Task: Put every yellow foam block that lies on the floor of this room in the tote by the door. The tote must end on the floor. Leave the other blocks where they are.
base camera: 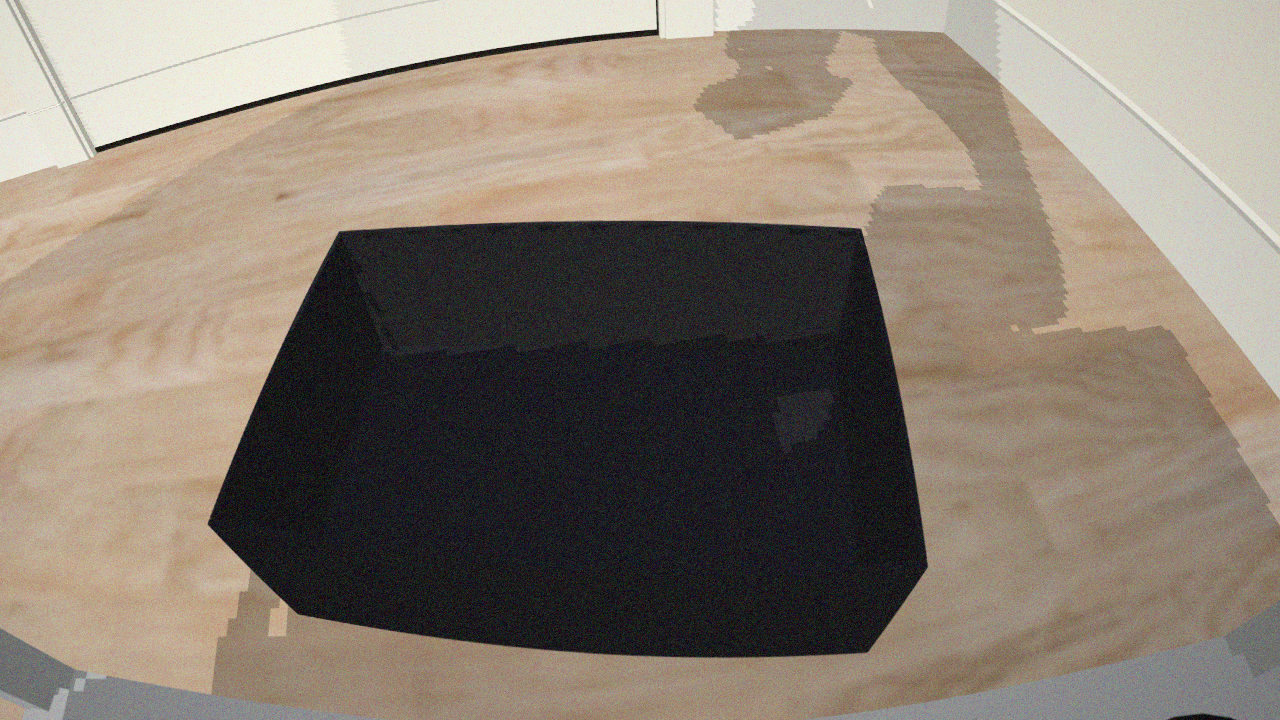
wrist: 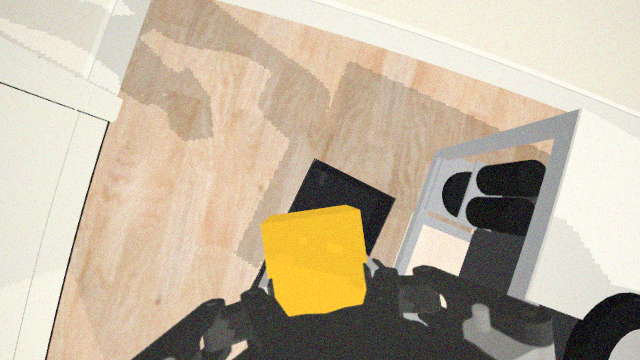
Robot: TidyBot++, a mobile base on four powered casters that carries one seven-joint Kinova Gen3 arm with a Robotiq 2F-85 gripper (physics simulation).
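Places are measured from the arm's base along level axes (x ahead, y left, z up), in metres.
Pixels of known places: gripper, fingertip midpoint: [wrist: 318, 274].
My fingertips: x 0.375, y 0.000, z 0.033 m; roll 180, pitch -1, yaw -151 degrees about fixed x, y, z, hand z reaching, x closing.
Note:
Ahead of a thing's pixels: the offset from my fingertips to its top centre.
The black tote @[dx -0.058, dy +0.032, dz -0.330 m] [base camera: 617, 286] [wrist: 350, 190] stands upright on the wooden floor, close in front of the base. I see no block in its dark interior in the base camera view; in the wrist view part of the tote is hidden behind the held block and the fingers. My gripper [wrist: 318, 274] is shut on a yellow foam block @[dx -0.001, dy +0.001, dz +0.025 m] [wrist: 315, 245], one finger on each side of it. In the wrist view the block overlaps the near part of the tote and is held above it. The gripper does not show in the base camera view.
The grey base frame [wrist: 530, 240] is at the right of the wrist view, beside the tote. A white door or cabinet front [base camera: 375, 53] [wrist: 45, 165] stands beyond the tote. A pale wall with a skirting board [base camera: 1118, 170] [wrist: 425, 55] runs along the right.

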